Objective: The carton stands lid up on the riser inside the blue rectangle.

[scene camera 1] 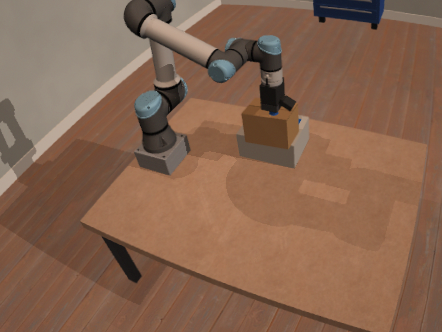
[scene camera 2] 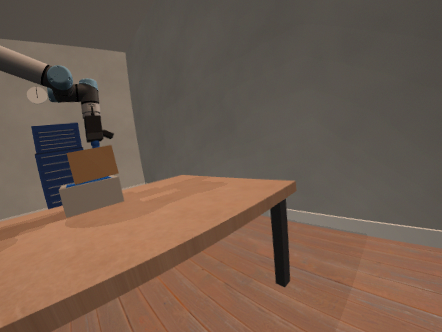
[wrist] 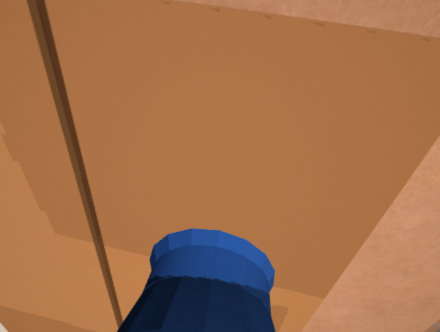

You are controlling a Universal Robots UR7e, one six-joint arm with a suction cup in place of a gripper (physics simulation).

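Where they show: hand, tool point: point(scene camera 1: 273, 115) point(scene camera 2: 96, 151) point(wrist: 213, 242); arm's base, link origin: point(scene camera 1: 159, 142).
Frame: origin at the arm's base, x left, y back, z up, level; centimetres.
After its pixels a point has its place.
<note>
A brown cardboard carton point(scene camera 1: 268, 129) {x 1.4, y -49.1, z 12.1 cm} point(scene camera 2: 93, 165) {x 1.5, y -47.4, z 10.2 cm} point(wrist: 230, 124) is over the grey riser point(scene camera 1: 266, 154) {x 5.7, y -45.9, z -4.7 cm} point(scene camera 2: 93, 198) {x 5.8, y -45.2, z -4.0 cm}, lid side up, with the lid seam point(wrist: 70, 143) {x 7.9, y -54.4, z 17.0 cm} showing in the wrist view. A bit of the blue rectangle point(scene camera 1: 301, 120) {x 20.8, y -57.7, z 3.1 cm} point(scene camera 2: 88, 181) {x 11.4, y -45.8, z 3.3 cm} shows at the carton's foot. I cannot tell whether the carton's bottom touches the riser or hangs just above it. My suction cup point(scene camera 1: 273, 113) point(scene camera 2: 95, 143) point(wrist: 211, 246) presses on the carton's top face and holds it.
The riser stands at the back of the wooden table point(scene camera 1: 214, 242) {x -37.9, y -38.9, z -9.0 cm} point(scene camera 2: 160, 221) {x -36.8, y -53.3, z -9.0 cm}, right of the arm's grey base block point(scene camera 1: 162, 159) {x -10.1, y -6.5, z 0.0 cm}. A blue cabinet point(scene camera 1: 348, 8) point(scene camera 2: 53, 161) stands on the floor beyond the table.
</note>
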